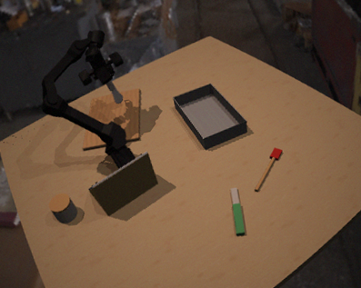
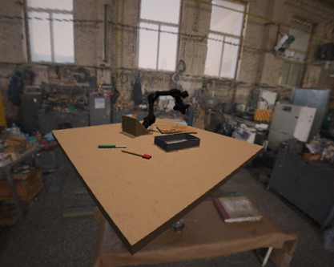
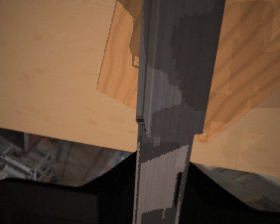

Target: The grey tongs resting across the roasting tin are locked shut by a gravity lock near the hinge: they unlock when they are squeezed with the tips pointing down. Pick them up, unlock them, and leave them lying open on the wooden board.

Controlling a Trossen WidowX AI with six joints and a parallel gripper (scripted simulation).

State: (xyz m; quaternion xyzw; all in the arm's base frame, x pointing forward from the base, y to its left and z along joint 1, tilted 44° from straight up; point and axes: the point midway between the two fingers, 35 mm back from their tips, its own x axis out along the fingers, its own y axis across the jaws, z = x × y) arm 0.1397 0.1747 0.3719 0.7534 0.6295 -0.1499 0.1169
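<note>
Now: gripper tip 16 cm above the wooden board, 5 cm to the left of it and 4 cm past it. Also, from my gripper tip: red-headed spatula (72 cm to the right, 25 cm ahead, 16 cm below); then roasting tin (37 cm to the right, 25 cm ahead, 14 cm below).
</note>
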